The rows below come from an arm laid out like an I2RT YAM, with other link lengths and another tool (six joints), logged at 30 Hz.
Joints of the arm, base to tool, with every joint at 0 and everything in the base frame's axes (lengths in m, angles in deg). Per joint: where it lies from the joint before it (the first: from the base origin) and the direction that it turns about. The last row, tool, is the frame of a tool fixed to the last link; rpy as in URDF.
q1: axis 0 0 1 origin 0.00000 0.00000 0.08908
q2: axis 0 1 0 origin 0.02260 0.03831 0.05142
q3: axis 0 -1 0 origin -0.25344 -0.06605 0.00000
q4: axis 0 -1 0 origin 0.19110 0.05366 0.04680
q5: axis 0 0 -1 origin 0.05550 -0.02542 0.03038
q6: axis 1 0 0 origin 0.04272 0.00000 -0.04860
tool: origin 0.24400 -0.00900 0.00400 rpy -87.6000 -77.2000 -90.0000
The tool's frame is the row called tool.
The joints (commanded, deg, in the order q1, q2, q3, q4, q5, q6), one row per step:
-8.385, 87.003, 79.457, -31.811, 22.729, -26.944
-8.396, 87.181, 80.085, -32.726, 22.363, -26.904
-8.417, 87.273, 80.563, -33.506, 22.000, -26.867
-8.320, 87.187, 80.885, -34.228, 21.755, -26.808
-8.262, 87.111, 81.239, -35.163, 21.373, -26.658
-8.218, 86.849, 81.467, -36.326, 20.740, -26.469
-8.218, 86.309, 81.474, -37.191, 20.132, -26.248
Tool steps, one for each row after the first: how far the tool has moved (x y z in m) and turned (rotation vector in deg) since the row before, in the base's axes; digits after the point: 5 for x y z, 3 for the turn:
-0.00032, 0.00165, -0.00083, 0.325, 0.407, 0.248
-0.00048, 0.00159, -0.00076, 0.312, 0.338, 0.235
-0.00090, 0.00202, -0.00024, 0.241, 0.260, 0.248
-0.00145, 0.00242, -0.00112, 0.416, 0.394, 0.256
-0.00252, 0.00364, -0.00195, 0.632, 0.520, 0.402
-0.00266, 0.00321, -0.00034, 0.589, 0.158, 0.315

